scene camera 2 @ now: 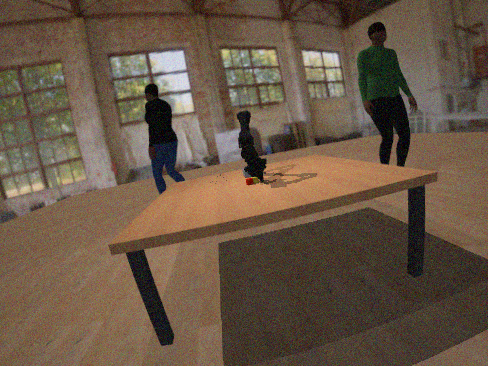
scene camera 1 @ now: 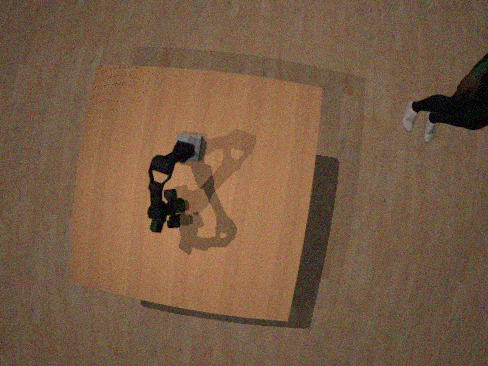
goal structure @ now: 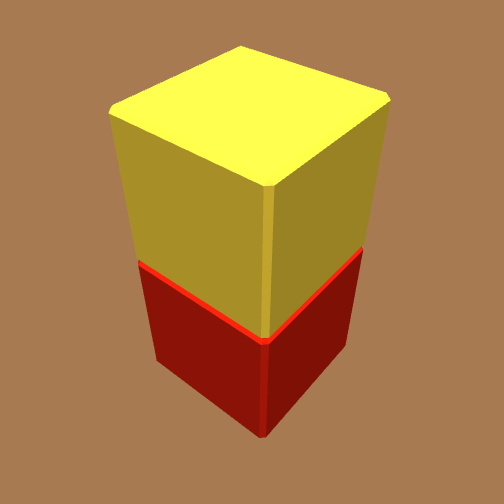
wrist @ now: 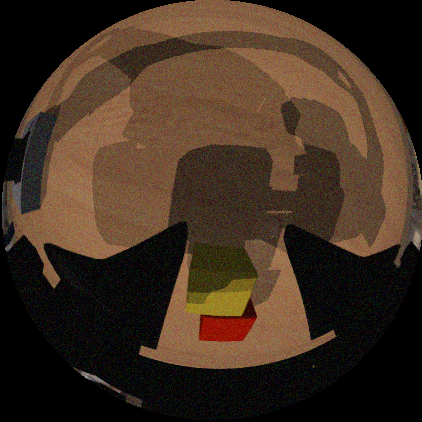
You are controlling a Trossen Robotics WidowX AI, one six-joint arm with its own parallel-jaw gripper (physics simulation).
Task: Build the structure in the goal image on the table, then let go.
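Places are measured from the arm's base along level axes (x ahead, y left, z up), in metres.
Where they show: gripper, fingertip midpoint: [scene camera 2: 260,181] [wrist: 238,230]; arm's base, origin of the base link: [scene camera 1: 187,150].
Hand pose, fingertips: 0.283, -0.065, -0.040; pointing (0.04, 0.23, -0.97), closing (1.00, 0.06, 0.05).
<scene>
Each offset is from my fingertips to the centre of the thing, as dx, dy, dz. Level surfaces: height alone.
A yellow block @(-0.011, -0.028, +0.014) [wrist: 222,300] [scene camera 2: 256,180] sits on the table @(dz -0.003) [scene camera 1: 250,280] [scene camera 2: 200,210], partly in shadow. A red block @(-0.002, -0.063, +0.014) [wrist: 225,328] [scene camera 2: 249,181] sits right beside it, at its lower side in the wrist view. My gripper [wrist: 238,230] is low over the table with its fingers apart. The yellow block lies between the fingers in the wrist view, close to the left finger, with a gap to the right finger. In the first scene view the gripper [scene camera 1: 185,212] is at the left of the table, and the blocks are hidden under it.
The arm's grey base plate [scene camera 1: 198,145] [wrist: 37,167] is on the table, at the left edge of the wrist view. Arm shadows fall across the table. A person in green [scene camera 2: 380,75] and a person in black [scene camera 2: 160,122] stand beyond the table.
</scene>
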